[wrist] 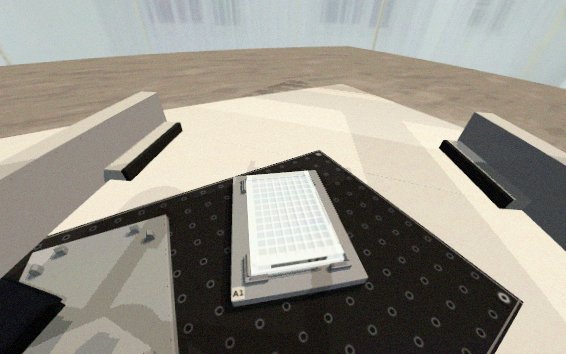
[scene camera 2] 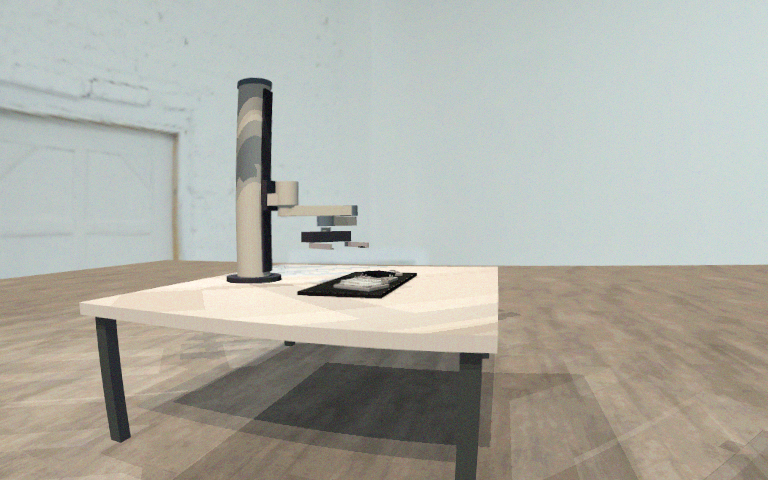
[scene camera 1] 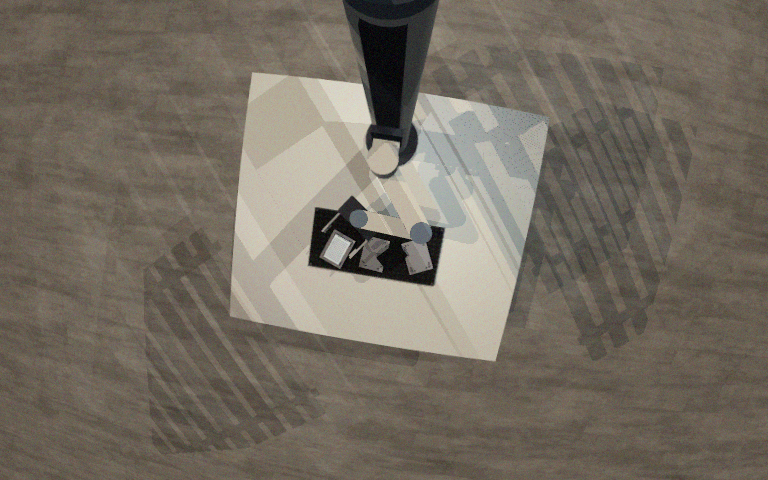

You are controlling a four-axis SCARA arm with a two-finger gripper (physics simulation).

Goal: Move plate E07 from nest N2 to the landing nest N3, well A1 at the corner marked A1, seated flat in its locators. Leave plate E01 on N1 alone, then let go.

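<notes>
A white gridded plate [scene camera 1: 338, 249] [wrist: 290, 215] sits on a grey nest [wrist: 300, 288] with an A1 tag at its near left corner in the wrist view. The plate's name does not show. A second grey nest [scene camera 1: 370, 263] [wrist: 135, 265] beside it carries no plate in the wrist view, and small locators stand on it. A third grey nest [scene camera 1: 417, 258] is at the right in scene camera 1. Nest names are not readable. My gripper [scene camera 1: 344, 236] [scene camera 2: 339, 245] [wrist: 310, 119] is open and empty, high above the plated nest, with its fingers spread wider than the plate.
The nests are on a black perforated board [scene camera 1: 396, 270] [scene camera 2: 317, 291] [wrist: 430, 305] on a pale table [scene camera 1: 317, 316] [scene camera 2: 254, 311]. The arm's column [scene camera 2: 249, 226] stands behind the board. The arm's links hang over the board's back edge.
</notes>
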